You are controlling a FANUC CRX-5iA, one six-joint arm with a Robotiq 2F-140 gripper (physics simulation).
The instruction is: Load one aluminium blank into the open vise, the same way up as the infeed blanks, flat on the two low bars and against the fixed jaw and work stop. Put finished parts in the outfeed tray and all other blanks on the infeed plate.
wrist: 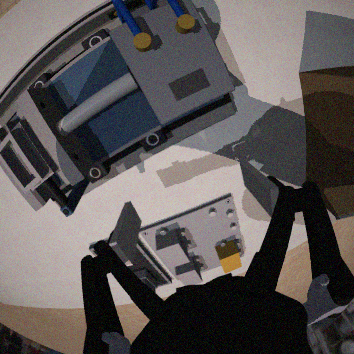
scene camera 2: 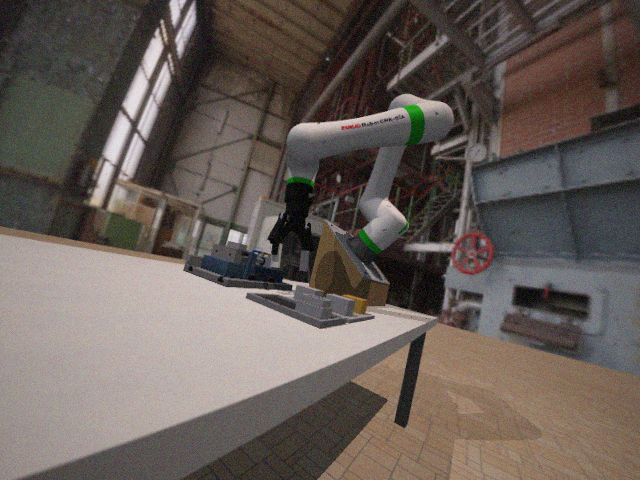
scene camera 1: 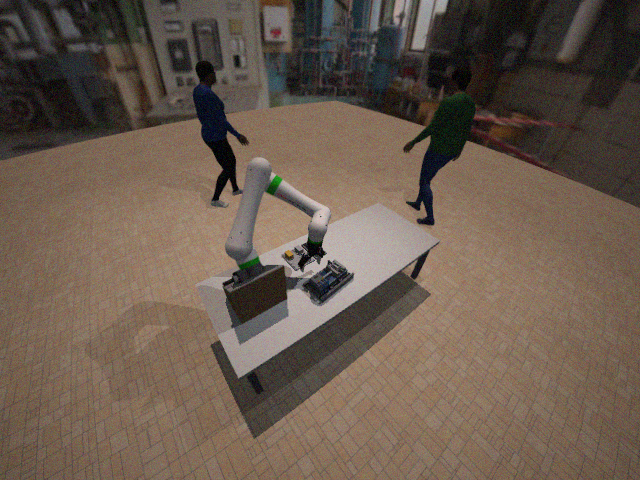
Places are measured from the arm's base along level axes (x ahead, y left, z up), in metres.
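Where they show: gripper, fingertip midpoint: (wrist: 187, 193) (scene camera 2: 290, 269) (scene camera 1: 310, 266); arm's base, origin of the base link: (scene camera 2: 357, 252) (scene camera 1: 254, 274).
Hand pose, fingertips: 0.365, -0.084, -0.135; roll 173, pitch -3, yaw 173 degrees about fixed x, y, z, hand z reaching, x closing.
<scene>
Things, the pixels of their top centre, and the offset from my fingertips, as dx, dy, dz. Level surfaces: height alone.
- vise, middle of its top: (wrist: 68, 113) (scene camera 2: 250, 251) (scene camera 1: 329, 271) +0.049, -0.134, +0.025
- infeed plate, middle of its top: (wrist: 199, 247) (scene camera 2: 330, 306) (scene camera 1: 297, 257) +0.040, +0.175, -0.066
- grey blank, middle of its top: (wrist: 189, 278) (scene camera 2: 341, 296) +0.088, +0.217, -0.031
- yellow block, middle of its top: (wrist: 231, 263) (scene camera 2: 355, 297) (scene camera 1: 289, 253) -0.003, +0.224, -0.031
- white table, its level: dz -0.075
My gripper (scene camera 1: 311, 260) (scene camera 2: 290, 253) (wrist: 187, 193) is open and empty. It points down above the table, between the vise and the infeed plate. The vise (scene camera 1: 328, 279) (scene camera 2: 224, 266) (wrist: 190, 62) shows a blue bed and a silver rod between its grey blocks; no blank shows there. On the infeed plate (scene camera 2: 363, 317) (wrist: 204, 227), one grey blank (scene camera 2: 311, 304) (wrist: 171, 255) and another grey blank (scene camera 2: 341, 304) (wrist: 190, 275) stand apart, near a yellow block (scene camera 1: 288, 254) (scene camera 2: 356, 303) (wrist: 231, 262). The dark outfeed tray (scene camera 2: 284, 311) (wrist: 157, 280) lies beside the plate, partly hidden by a finger in the wrist view.
A brown, box-like robot stand (scene camera 1: 255, 294) (scene camera 2: 325, 263) (wrist: 327, 125) is on the white table (scene camera 1: 382, 232) (scene camera 2: 129, 330), to the right in the wrist view. Blue hoses with brass ends rise over the vise. A person in blue (scene camera 1: 209, 113) and one in green (scene camera 1: 449, 124) are beyond the table.
</scene>
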